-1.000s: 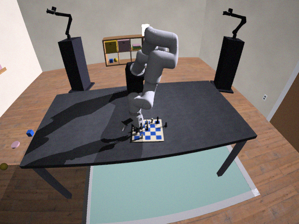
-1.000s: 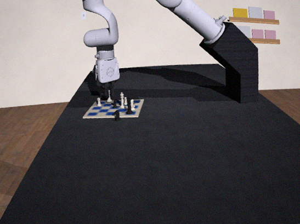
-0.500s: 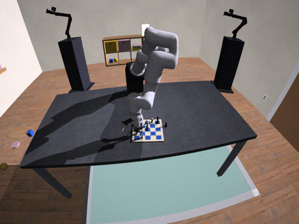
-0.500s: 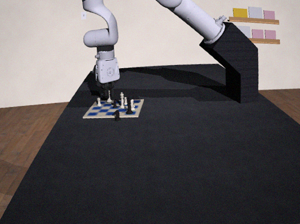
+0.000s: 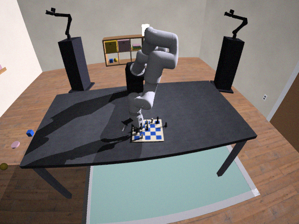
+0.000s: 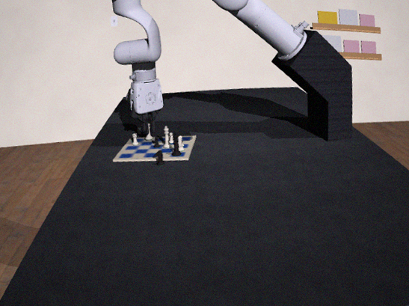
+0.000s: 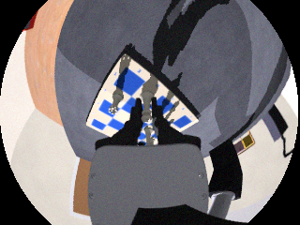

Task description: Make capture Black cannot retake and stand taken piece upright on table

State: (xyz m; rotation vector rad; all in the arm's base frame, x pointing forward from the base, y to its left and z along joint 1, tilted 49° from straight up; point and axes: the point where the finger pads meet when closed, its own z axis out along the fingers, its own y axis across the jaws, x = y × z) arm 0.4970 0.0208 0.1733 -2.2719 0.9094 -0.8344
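Right now the blue-and-cream chessboard is 50 mm behind my hand, 70 mm to the left of it and 50 mm below it. Also, from my hand: white piece (90 mm behind, 60 mm to the left, 10 mm below).
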